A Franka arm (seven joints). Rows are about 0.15 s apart.
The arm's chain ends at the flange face. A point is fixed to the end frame.
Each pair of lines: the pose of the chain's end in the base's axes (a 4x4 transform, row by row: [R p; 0 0 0 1], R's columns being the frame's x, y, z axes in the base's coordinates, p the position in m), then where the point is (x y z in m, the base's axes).
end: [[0.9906 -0.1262 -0.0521 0.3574], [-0.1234 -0.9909 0.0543 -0.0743], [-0.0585 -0.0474 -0.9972 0.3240], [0 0 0 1]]
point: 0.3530 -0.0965 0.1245
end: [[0.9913 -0.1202 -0.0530 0.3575], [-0.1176 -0.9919 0.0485 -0.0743], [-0.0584 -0.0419 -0.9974 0.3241], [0 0 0 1]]
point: 0.3531 -0.0976 0.1247
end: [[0.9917 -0.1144 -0.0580 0.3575], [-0.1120 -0.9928 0.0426 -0.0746], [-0.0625 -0.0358 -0.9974 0.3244], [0 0 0 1]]
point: 0.3523 -0.0991 0.1251
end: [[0.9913 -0.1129 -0.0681 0.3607], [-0.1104 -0.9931 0.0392 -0.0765], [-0.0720 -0.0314 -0.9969 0.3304], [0 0 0 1]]
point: 0.3535 -0.1016 0.1313
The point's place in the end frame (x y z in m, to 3 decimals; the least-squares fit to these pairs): 0.010 0.032 0.198
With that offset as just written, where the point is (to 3 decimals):
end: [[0.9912 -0.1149 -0.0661 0.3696], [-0.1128 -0.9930 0.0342 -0.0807], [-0.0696 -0.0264 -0.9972 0.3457], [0 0 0 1]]
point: 0.363 -0.107 0.147
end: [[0.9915 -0.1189 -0.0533 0.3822], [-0.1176 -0.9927 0.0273 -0.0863], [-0.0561 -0.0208 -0.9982 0.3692], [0 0 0 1]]
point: 0.378 -0.114 0.170
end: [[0.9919 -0.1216 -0.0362 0.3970], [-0.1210 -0.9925 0.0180 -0.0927], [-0.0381 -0.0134 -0.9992 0.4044], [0 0 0 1]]
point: 0.396 -0.122 0.206
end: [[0.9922 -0.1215 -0.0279 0.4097], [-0.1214 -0.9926 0.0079 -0.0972], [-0.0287 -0.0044 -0.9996 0.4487], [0 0 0 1]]
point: 0.410 -0.129 0.250
